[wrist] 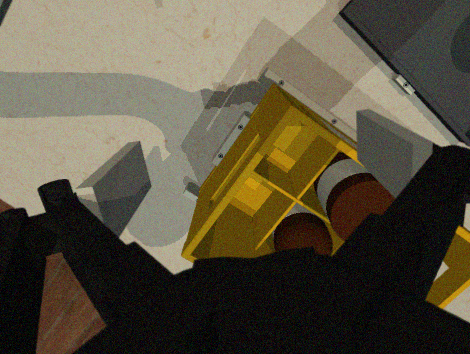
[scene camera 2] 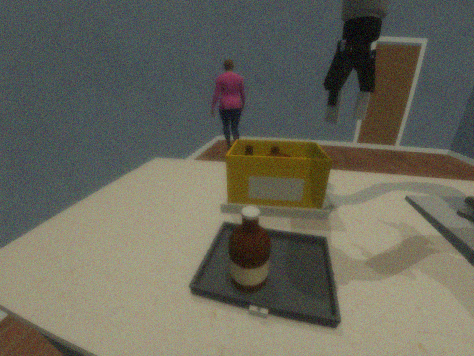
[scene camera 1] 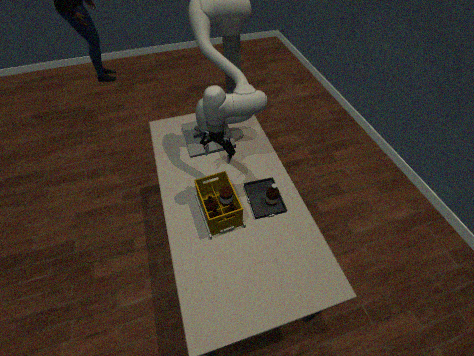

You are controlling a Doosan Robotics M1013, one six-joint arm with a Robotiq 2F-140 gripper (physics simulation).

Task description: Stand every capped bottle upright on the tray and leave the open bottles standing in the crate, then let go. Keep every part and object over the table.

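Frame: origin at the arm's base, x ahead, y left, z up, level; metres.
Seen in the pictures: gripper, between the fingertips: (wrist: 249,150) (scene camera 2: 346,120) (scene camera 1: 218,157).
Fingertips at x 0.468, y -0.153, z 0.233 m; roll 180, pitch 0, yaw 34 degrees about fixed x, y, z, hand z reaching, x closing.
A point is followed by its place in that frame.
A brown bottle with a white cap (scene camera 1: 272,195) {x 0.738, y 0.046, z 0.072 m} (scene camera 2: 249,250) {x 0.716, y 0.100, z 0.072 m} stands upright on the dark tray (scene camera 1: 256,207) {x 0.710, y -0.035, z -0.032 m} (scene camera 2: 305,260) {x 0.590, y 0.032, z -0.031 m} (wrist: 425,40) {x 0.645, y 0.006, z -0.031 m}. The yellow crate (scene camera 1: 227,224) {x 0.756, y -0.253, z 0.029 m} (scene camera 2: 240,172) {x 0.730, y -0.159, z 0.092 m} (wrist: 262,117) {x 0.494, y -0.161, z 0.049 m} holds one brown bottle (scene camera 1: 226,195) {x 0.646, y -0.198, z 0.127 m} (scene camera 2: 275,150) (wrist: 357,200) {x 0.605, y -0.180, z 0.126 m} on the tray side and another brown bottle (scene camera 1: 211,204) {x 0.635, y -0.286, z 0.088 m} (scene camera 2: 249,150) (wrist: 302,232) {x 0.597, y -0.258, z 0.077 m} beside it. Both look upright, and no white cap shows on their dark tops in the scene camera 2 view. My gripper (scene camera 1: 217,150) {x 0.468, y -0.153, z 0.233 m} (scene camera 2: 346,111) {x 0.468, y -0.153, z 0.233 m} (wrist: 249,150) {x 0.468, y -0.153, z 0.233 m} is wide open and empty, high above the table on the arm-base side of the crate.
A grey plate (scene camera 1: 197,150) {x 0.124, y -0.155, z -0.016 m} (scene camera 2: 440,220) {x 0.169, y -0.062, z -0.012 m} lies on the table near the arm's base. The crate sits in a low light-grey holder (scene camera 2: 275,210) {x 0.630, y -0.134, z -0.015 m}. The tray lies beside the crate. One person (scene camera 2: 230,95) stands beyond the table, and another person's legs (scene camera 1: 92,47) show at the upper left.
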